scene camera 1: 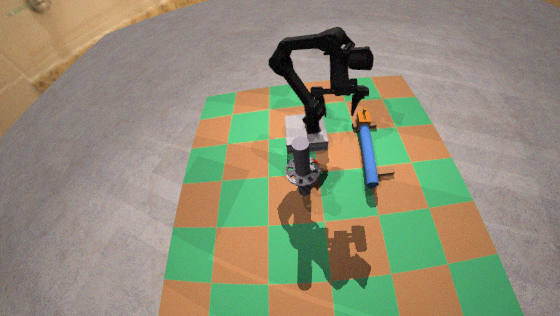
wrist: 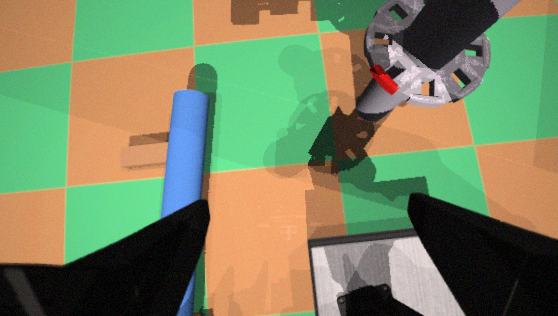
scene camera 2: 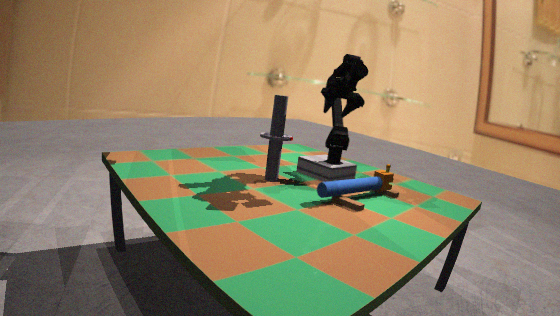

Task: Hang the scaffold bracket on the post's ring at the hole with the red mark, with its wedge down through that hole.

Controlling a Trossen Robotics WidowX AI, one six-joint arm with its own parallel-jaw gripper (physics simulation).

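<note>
The scaffold bracket, a blue tube [scene camera 1: 368, 155] [scene camera 2: 350, 186] [wrist: 187, 145] with an orange head [scene camera 1: 363, 118] [scene camera 2: 384, 181], lies level on two low supports. Its wedge [scene camera 2: 388, 167] sticks up from the head. The head does not show in the wrist view. The grey post [scene camera 1: 301, 160] [scene camera 2: 278, 115] [wrist: 445, 30] stands upright and carries a holed ring [scene camera 2: 267, 135] [wrist: 440, 80]. The red mark [scene camera 1: 315, 162] [scene camera 2: 291, 138] [wrist: 384, 79] is on the ring's side toward the arm base. My gripper [scene camera 1: 338, 114] [scene camera 2: 335, 113] [wrist: 307, 205] is open and empty, above the table between the arm base and the bracket.
The arm's base block [scene camera 1: 295, 127] [scene camera 2: 325, 167] [wrist: 400, 250] stands behind the post. The front support [scene camera 1: 386, 175] [scene camera 2: 350, 202] [wrist: 145, 155] juts out from under the tube. The rear support [scene camera 2: 392, 194] is below the orange head. All stand on a green and orange checkered tabletop [scene camera 1: 240, 250] [scene camera 2: 295, 230].
</note>
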